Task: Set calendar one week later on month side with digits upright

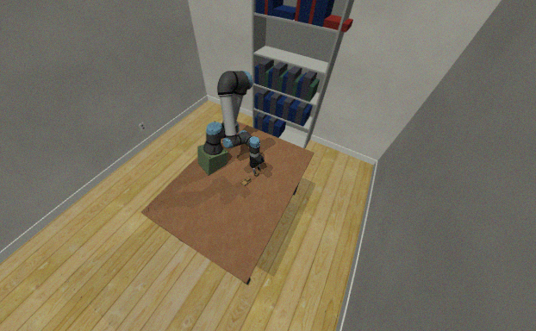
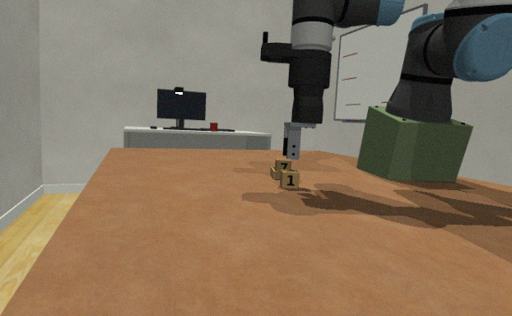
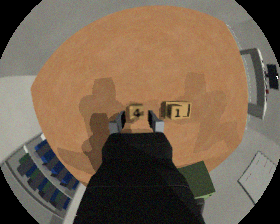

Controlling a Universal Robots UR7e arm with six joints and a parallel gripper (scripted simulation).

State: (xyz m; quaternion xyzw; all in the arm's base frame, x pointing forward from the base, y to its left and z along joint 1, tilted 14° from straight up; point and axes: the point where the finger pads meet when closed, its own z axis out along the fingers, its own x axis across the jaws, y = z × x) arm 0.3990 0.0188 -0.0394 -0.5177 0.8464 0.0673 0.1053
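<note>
Now: hand 50 mm past the wooden tray, 100 mm to the left of it and 70 mm above it.
</note>
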